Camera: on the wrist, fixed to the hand. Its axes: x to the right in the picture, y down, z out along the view.
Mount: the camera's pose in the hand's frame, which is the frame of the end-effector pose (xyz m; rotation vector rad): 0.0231 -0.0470 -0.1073 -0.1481 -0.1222 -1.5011
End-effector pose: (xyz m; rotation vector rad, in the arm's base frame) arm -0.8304 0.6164 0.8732 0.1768 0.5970 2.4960
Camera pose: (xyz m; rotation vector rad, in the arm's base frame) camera -0.8531 0.6235 0.7562 -0.1492 0.2707 1.0456
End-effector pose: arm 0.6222 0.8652 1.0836 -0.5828 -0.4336 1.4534
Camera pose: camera 0.7262 0.8757 1.0259 -0.1393 -0.8236 0.0108
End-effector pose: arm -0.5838 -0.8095 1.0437 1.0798 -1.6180 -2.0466
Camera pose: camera -0.5125 -0.8841 0.9837 -1.5578 0.2939 1.7562
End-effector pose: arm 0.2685 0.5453 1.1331 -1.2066 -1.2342 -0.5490
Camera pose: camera 0.2796 0.4388 1.1859 -0.1955 -2.1140 -1.6600
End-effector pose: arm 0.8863 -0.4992 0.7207 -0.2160 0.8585 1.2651
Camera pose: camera 0.8817 -0.5600 0.6180 -0.7211 0.2820 -0.0838
